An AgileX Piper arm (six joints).
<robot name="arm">
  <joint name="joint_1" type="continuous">
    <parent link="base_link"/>
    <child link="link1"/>
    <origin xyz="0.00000 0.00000 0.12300"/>
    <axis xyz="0 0 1"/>
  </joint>
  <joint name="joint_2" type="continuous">
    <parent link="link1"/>
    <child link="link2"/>
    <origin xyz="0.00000 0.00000 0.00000" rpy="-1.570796 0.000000 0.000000"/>
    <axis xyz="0 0 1"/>
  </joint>
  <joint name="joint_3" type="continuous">
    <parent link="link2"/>
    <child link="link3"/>
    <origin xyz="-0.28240 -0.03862 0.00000"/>
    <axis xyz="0 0 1"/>
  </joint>
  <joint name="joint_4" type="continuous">
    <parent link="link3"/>
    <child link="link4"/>
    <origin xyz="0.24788 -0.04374 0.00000" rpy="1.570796 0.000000 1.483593"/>
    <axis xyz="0 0 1"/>
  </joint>
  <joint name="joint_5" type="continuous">
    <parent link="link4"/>
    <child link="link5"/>
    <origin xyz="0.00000 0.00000 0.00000" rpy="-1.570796 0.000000 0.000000"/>
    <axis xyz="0 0 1"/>
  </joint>
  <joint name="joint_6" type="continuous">
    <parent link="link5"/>
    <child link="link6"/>
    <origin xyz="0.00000 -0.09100 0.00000" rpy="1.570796 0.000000 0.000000"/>
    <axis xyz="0 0 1"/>
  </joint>
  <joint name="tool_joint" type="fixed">
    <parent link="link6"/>
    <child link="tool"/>
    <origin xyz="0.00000 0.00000 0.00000"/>
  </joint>
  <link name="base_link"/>
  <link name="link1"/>
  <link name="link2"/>
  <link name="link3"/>
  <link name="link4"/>
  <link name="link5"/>
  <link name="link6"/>
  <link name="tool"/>
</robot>
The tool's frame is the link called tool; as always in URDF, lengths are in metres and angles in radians. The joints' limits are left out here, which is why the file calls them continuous.
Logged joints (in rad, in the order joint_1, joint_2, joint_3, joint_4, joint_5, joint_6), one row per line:
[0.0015, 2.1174, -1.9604, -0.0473, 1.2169, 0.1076]
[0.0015, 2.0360, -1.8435, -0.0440, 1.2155, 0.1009]
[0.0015, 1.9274, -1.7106, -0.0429, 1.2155, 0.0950]
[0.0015, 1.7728, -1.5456, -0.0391, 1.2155, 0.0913]
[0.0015, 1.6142, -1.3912, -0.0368, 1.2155, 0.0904]
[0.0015, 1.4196, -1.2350, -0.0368, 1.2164, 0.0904]
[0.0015, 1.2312, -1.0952, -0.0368, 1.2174, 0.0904]
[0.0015, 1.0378, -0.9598, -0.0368, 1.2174, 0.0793]
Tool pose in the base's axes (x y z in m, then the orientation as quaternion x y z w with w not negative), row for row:
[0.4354, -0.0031, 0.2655, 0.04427, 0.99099, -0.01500, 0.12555]
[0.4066, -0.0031, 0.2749, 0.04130, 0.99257, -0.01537, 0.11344]
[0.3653, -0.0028, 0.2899, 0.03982, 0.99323, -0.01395, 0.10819]
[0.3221, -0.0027, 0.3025, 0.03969, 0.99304, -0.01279, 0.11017]
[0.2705, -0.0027, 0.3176, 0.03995, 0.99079, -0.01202, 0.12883]
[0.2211, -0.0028, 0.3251, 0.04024, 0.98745, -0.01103, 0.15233]
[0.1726, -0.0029, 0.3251, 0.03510, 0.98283, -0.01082, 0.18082]
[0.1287, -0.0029, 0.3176, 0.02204, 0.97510, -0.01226, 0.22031]
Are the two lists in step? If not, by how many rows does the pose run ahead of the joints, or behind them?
The pose runs 1 row ahead of the joints: the pose in row i belongs to the joints in row i + 1.
